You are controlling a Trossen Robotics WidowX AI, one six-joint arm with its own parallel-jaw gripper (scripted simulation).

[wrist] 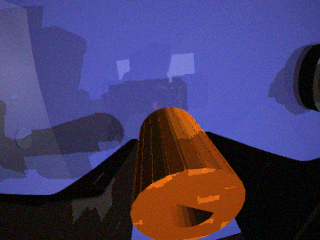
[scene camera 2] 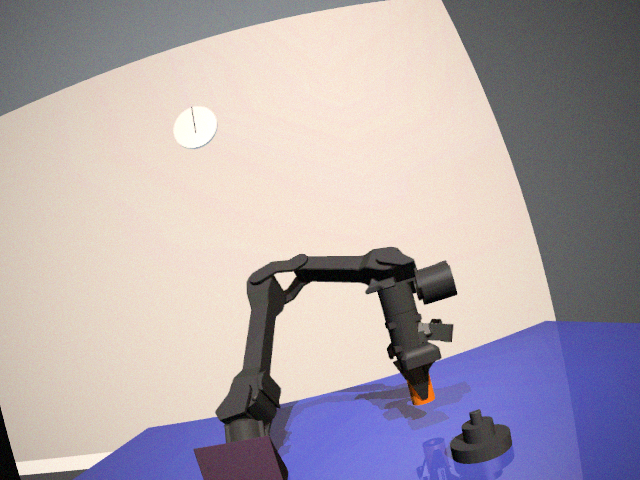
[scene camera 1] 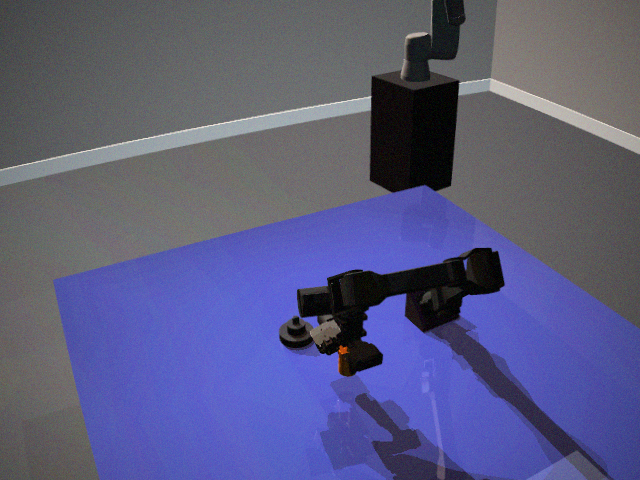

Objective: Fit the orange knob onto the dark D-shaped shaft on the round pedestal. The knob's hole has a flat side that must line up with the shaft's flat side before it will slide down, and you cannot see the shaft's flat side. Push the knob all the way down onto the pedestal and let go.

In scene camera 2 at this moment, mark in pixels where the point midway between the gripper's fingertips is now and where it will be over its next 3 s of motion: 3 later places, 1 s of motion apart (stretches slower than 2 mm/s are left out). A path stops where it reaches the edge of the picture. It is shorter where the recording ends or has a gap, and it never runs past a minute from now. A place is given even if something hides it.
The gripper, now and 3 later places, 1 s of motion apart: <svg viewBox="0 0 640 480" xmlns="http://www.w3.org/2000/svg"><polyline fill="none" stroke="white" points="422,396 416,347 444,359 466,387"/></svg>
